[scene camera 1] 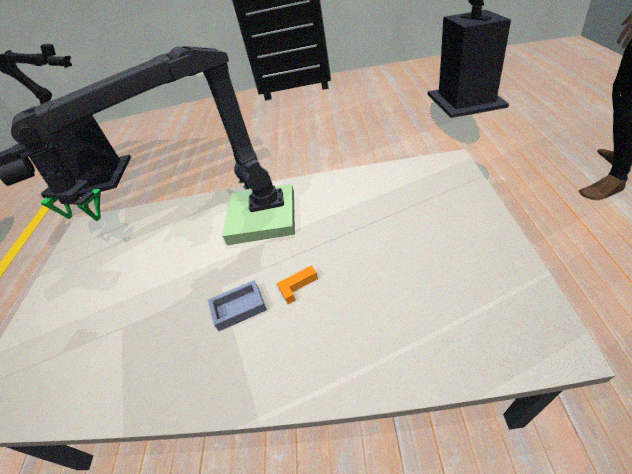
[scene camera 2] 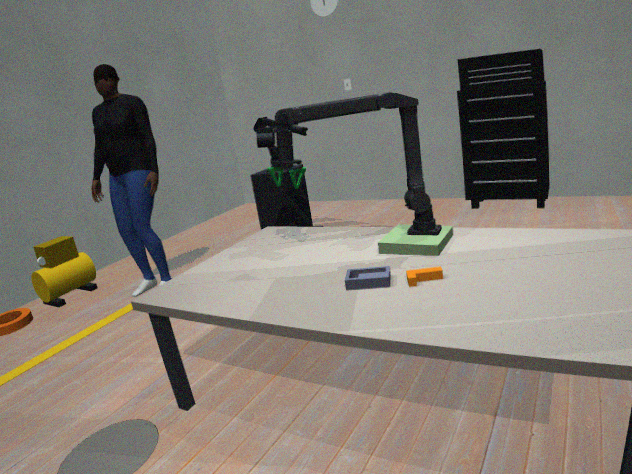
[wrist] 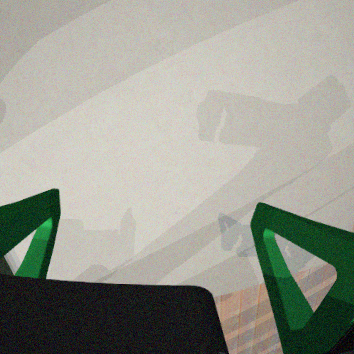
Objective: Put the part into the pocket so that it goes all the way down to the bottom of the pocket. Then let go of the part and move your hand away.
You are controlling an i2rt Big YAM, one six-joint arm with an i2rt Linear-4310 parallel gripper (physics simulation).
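Seen in the pictures: gripper, fingertip midpoint: (scene camera 1: 84,218) (scene camera 2: 287,187) (wrist: 161,207); arm's base, link origin: (scene camera 1: 266,201) (scene camera 2: 424,231).
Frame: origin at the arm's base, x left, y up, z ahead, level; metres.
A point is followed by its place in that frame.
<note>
The part, an orange L-shaped block (scene camera 1: 298,282) {y -0.014, x 0.073, z 0.369 m} (scene camera 2: 425,275) {y -0.022, x 0.076, z 0.368 m}, lies flat on the table, just right of the pocket and apart from it. The pocket is a blue-grey rectangular tray with a recess (scene camera 1: 238,312) {y -0.004, x -0.094, z 0.433 m} (scene camera 2: 367,283) {y -0.022, x -0.093, z 0.438 m}; it sits on the table and its recess looks empty. My gripper (scene camera 1: 84,218) {y 0.254, x -0.437, z 0.229 m} (scene camera 2: 286,186) {y 0.254, x -0.437, z 0.229 m} (wrist: 161,207) {y 0.254, x -0.437, z 0.229 m} has green fingers spread wide; it is open and empty. It hangs high above the far left end of the table, well away from both objects. Neither the part nor the pocket shows in the wrist view.
The arm's base stands on a green block (scene camera 1: 260,221) {y 0.002, x -0.024, z 0.099 m} (scene camera 2: 409,248) {y -0.016, x -0.029, z 0.143 m} at the back of the table (scene camera 1: 433,326) {y -0.040, x 0.380, z 0.569 m} (scene camera 2: 490,316) {y -0.041, x 0.289, z 0.579 m}, behind the part and pocket. A black drawer cabinet (scene camera 1: 285,45) (scene camera 2: 502,130), a dark pedestal (scene camera 1: 472,63) and a person (scene camera 2: 127,137) are beyond the table.
</note>
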